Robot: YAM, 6 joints.
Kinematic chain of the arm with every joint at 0, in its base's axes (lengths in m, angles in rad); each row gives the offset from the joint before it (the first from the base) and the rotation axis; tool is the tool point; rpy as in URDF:
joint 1: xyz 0 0 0.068 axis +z
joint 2: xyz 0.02 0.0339 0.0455 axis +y
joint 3: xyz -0.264 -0.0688 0 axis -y
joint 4: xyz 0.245 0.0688 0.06 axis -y
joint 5: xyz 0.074 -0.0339 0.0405 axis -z
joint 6: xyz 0.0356 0 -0.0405 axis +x
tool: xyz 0 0 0 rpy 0 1.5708 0
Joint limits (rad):
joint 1: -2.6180..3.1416
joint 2: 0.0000..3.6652
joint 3: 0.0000..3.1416
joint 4: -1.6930..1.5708
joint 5: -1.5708..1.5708
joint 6: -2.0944..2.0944
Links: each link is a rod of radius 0.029 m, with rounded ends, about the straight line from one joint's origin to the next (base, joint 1, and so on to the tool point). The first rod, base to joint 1, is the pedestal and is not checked.
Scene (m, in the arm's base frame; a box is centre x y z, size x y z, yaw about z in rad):
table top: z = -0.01
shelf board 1: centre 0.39 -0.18 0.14 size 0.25 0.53 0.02 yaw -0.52
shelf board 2: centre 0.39 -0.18 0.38 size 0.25 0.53 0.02 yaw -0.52
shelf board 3: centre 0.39 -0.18 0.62 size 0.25 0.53 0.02 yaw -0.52
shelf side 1: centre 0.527 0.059 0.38 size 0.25 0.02 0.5 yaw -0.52
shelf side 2: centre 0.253 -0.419 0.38 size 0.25 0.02 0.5 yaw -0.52
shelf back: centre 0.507 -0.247 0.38 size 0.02 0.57 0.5 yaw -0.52
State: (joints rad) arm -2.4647 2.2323 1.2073 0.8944 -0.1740 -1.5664
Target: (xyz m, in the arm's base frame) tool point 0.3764 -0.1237 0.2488
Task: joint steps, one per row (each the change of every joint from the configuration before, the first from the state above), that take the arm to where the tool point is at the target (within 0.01 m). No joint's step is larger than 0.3 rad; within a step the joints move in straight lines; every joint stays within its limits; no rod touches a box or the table.
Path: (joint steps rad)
1: 0.2615 -0.1331 -0.1852 0.0395 -0.0388 0.1364
2: 0.2616 -0.1331 -0.1851 0.0395 -0.0388 0.1364
3: 0.2615 -0.1331 -0.1852 0.0395 -0.0388 0.1363
4: 0.2615 -0.1331 -0.1852 0.0395 -0.0389 0.1364
5: 0.2615 -0.1331 -0.1851 0.0395 -0.0388 0.1364
6: 0.2352 -0.1175 0.0053 0.0049 -0.0270 -0.1705
7: 0.2352 -0.1175 0.0054 0.0049 -0.0270 -0.1705
8: 0.2352 -0.1176 0.0054 0.0050 -0.0270 -0.1704
9: 0.2352 -0.1175 0.0054 0.0049 -0.0270 -0.1705
10: -0.0449 0.2325 0.2250 -0.0505 0.0319 0.0000
11: -0.0448 0.2326 0.2249 -0.0506 0.0319 0.0000
12: -0.0449 0.2325 0.2250 -0.0505 0.0320 0.0000

